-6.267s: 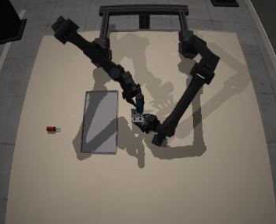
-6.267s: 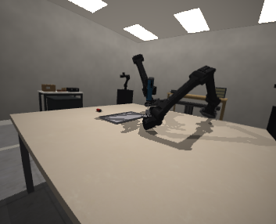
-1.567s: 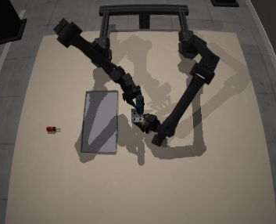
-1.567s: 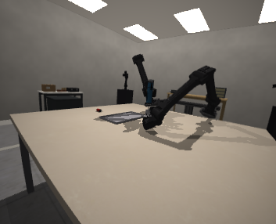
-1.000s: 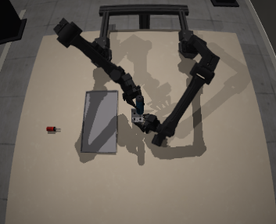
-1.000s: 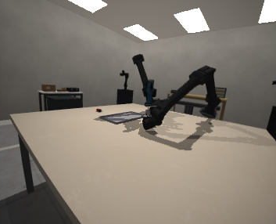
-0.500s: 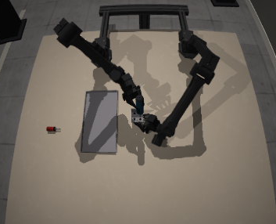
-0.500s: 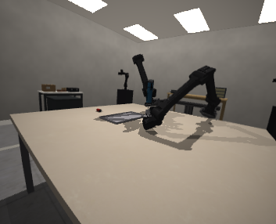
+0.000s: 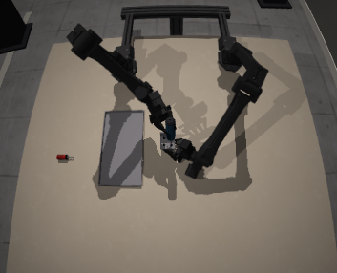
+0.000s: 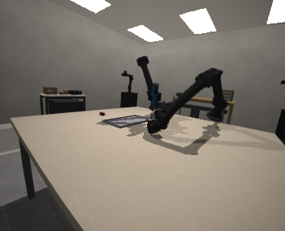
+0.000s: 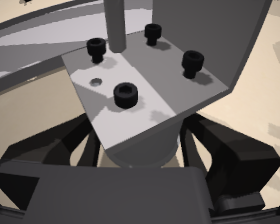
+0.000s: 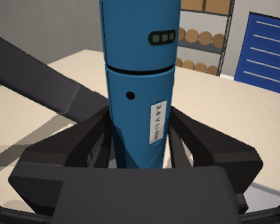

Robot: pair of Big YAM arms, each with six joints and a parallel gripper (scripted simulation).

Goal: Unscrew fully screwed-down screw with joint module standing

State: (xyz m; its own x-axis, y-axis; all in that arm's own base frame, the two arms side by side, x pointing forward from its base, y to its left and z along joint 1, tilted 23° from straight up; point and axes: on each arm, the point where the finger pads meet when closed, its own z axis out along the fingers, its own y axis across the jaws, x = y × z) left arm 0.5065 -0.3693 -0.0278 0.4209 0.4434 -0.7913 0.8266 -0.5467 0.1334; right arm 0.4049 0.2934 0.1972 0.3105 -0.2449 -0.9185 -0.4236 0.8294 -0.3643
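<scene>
Now: left hand 1 cm below the joint module. From my left hand the other things lie so: grey bracket: 5 cm above; flat grey tray: 3 cm behind, 24 cm to the right, 2 cm below; red-handled tool: 55 cm to the right, 1 cm below.
</scene>
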